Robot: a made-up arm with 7 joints.
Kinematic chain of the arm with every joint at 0, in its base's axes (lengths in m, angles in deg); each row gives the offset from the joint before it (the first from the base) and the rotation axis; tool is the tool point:
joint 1: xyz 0.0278 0.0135 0.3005 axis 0 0.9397 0.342
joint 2: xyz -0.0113 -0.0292 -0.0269 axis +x
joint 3: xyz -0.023 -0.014 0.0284 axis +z
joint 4: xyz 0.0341 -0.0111 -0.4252 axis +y
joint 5: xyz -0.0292 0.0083 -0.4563 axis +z
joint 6: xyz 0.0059 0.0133 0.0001 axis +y
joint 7: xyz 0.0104 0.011 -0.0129 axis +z
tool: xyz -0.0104 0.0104 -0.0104
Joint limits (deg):
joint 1: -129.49..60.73
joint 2: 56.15..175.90
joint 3: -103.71..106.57
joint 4: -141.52..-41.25
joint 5: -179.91..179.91
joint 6: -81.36..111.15
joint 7: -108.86..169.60
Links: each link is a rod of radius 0.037 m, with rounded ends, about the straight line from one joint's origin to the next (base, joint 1, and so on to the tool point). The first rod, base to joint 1, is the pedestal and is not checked.
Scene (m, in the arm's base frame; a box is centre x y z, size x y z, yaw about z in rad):
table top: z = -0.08
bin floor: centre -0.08 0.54 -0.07 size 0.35 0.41 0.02 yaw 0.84
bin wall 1: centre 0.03 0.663 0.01 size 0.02 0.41 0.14 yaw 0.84
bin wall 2: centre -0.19 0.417 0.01 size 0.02 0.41 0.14 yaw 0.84
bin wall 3: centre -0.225 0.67 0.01 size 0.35 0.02 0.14 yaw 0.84
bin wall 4: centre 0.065 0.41 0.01 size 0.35 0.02 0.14 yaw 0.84
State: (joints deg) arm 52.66 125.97 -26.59 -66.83 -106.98 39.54 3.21
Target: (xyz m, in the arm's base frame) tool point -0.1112 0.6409 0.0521
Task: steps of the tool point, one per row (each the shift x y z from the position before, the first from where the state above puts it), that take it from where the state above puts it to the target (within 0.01 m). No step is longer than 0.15 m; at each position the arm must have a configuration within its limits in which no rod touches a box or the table.
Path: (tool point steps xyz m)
1: -0.1049 -0.0020 -0.0104
2: -0.1088 -0.0117 0.0278
3: -0.0989 -0.0262 0.0631
4: -0.0045 0.0040 -0.1096
5: 0.0045 -0.0040 -0.0862

